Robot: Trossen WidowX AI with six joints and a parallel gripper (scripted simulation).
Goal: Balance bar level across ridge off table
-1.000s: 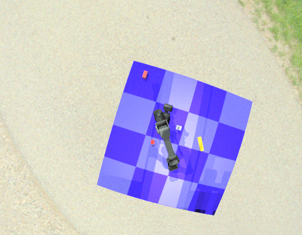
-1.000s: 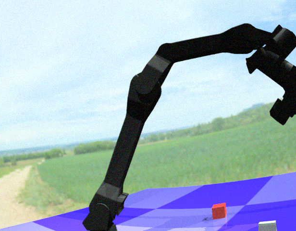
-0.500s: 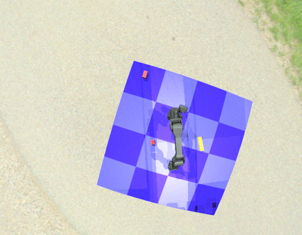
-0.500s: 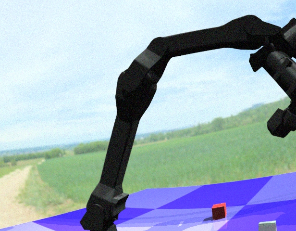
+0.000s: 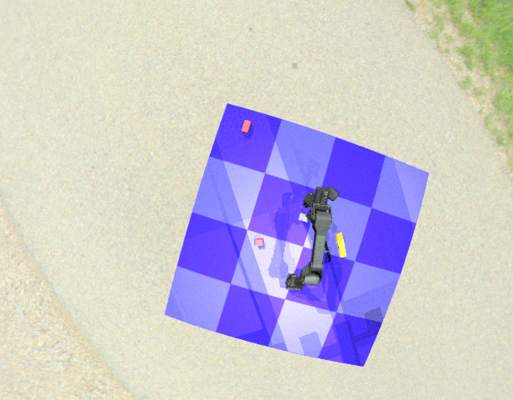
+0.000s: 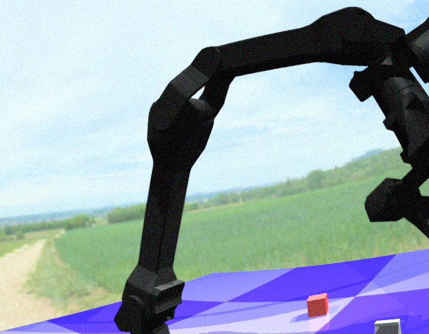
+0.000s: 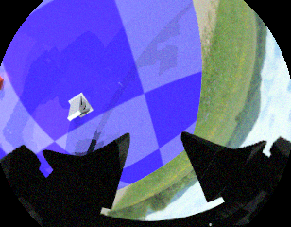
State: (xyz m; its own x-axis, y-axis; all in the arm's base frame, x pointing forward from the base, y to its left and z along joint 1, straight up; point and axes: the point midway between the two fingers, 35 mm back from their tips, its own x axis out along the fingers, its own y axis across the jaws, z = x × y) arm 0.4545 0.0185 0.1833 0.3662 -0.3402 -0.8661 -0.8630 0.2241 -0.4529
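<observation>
My gripper tip is 200 mm past the yellow bar, 210 mm to the left of it and 150 mm above it. Also, from my gripper tip: small red cube 310 mm behind, 240 mm to the left, 140 mm below.
</observation>
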